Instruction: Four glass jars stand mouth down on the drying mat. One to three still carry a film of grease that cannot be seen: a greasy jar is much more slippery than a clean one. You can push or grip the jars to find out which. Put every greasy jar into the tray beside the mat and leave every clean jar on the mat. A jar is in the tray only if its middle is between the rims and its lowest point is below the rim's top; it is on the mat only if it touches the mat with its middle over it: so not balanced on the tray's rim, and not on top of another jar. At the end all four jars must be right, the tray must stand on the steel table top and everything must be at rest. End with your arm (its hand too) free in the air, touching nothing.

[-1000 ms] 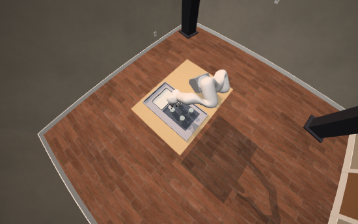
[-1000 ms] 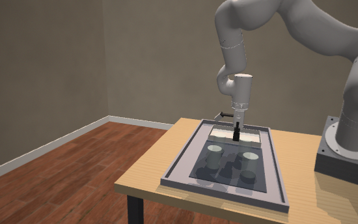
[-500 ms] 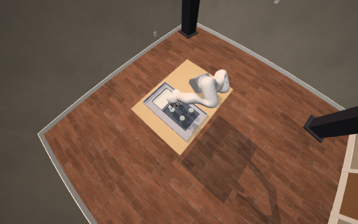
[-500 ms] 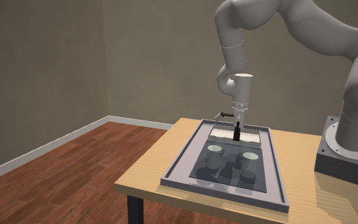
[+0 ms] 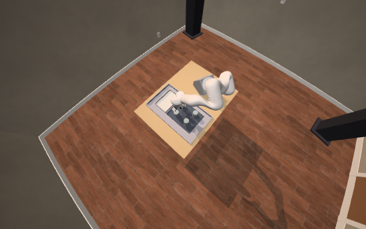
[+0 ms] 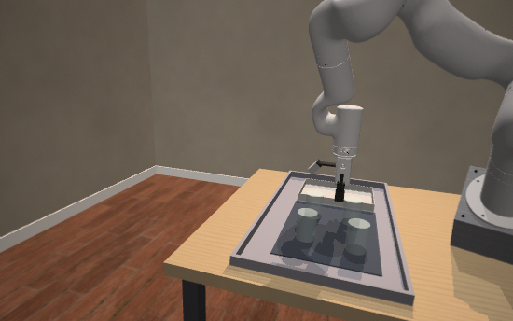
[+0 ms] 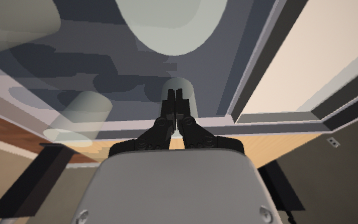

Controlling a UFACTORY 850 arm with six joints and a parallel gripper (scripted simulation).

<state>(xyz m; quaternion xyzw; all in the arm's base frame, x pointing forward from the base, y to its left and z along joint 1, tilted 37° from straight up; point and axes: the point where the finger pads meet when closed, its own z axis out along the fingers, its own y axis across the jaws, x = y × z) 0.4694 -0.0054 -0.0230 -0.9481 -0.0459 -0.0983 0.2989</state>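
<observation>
Now: the dark drying mat 10 cm below my hand and 9 cm to the left of it. The rest, counted from my hand: cream tray: 23 cm to the right, 9 cm below, 5 cm ahead.
</observation>
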